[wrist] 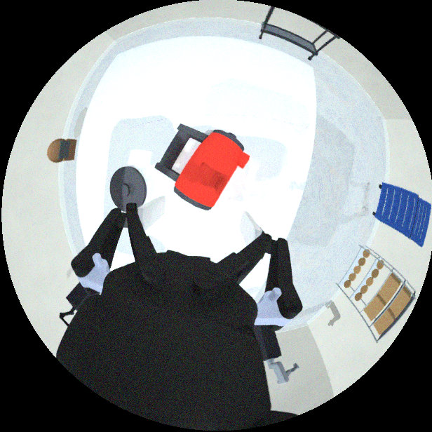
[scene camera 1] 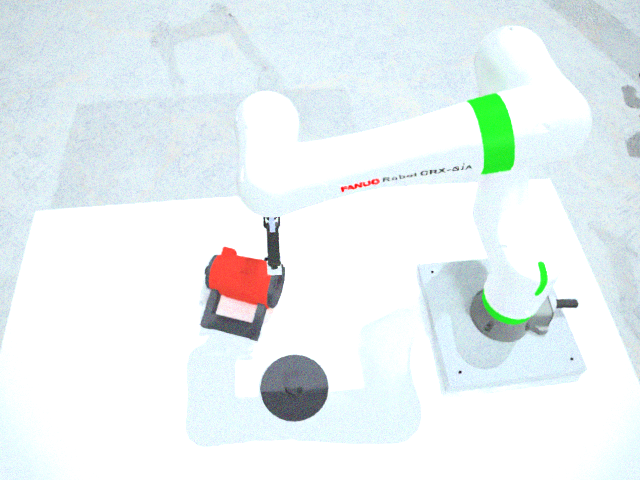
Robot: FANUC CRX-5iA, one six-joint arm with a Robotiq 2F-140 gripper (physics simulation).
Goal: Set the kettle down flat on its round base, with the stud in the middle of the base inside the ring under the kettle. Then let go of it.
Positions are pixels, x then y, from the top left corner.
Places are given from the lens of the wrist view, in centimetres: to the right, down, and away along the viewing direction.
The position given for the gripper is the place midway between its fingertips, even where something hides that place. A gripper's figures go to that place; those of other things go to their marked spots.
gripper (wrist: 202,211): -2, 0, 20
red kettle (wrist: 203,178): -3, -7, 24
dark round base (wrist: 127,185): -28, -9, 32
The marked spots on the red kettle and the dark round base are 26 cm apart.
